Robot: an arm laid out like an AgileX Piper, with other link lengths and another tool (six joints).
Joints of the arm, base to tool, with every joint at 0 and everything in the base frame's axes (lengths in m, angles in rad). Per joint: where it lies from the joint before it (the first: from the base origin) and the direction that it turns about. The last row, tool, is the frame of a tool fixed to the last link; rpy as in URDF.
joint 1: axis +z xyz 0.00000 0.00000 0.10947
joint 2: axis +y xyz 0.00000 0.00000 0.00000
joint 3: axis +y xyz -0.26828 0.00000 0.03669
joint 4: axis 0.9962 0 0.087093 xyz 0.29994 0.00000 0.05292
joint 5: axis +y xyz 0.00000 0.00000 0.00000
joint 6: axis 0.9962 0 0.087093 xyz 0.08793 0.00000 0.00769
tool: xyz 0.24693 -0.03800 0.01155 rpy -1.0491 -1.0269 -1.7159
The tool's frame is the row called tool.
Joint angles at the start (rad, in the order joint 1, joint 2, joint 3, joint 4, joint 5, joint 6):
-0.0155 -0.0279 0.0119 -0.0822 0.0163 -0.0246
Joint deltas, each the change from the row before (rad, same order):
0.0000 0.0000 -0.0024 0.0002 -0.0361 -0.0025
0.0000 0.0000 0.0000 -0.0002 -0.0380 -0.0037
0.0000 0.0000 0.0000 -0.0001 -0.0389 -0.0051
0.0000 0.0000 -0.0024 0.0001 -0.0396 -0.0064
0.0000 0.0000 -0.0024 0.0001 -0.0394 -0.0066
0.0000 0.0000 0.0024 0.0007 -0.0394 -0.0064
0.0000 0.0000 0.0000 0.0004 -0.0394 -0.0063
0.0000 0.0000 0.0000 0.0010 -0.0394 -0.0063
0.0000 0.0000 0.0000 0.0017 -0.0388 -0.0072
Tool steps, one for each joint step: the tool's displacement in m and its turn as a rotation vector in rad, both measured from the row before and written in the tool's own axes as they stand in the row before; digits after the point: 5 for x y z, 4 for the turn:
0.01203 -0.00619 0.00229 0.0187 0.0308 -0.0138
0.01126 -0.00585 0.00225 0.0185 0.0298 -0.0151
0.01160 -0.00597 0.00228 0.0188 0.0302 -0.0166
0.01329 -0.00662 0.00249 0.0199 0.0325 -0.0187
0.01328 -0.00651 0.00247 0.0196 0.0324 -0.0189
0.01050 -0.00527 0.00194 0.0173 0.0287 -0.0166
0.01194 -0.00577 0.00216 0.0181 0.0308 -0.0176
0.01199 -0.00565 0.00210 0.0177 0.0312 -0.0172
0.01190 -0.00543 0.00200 0.0170 0.0308 -0.0173

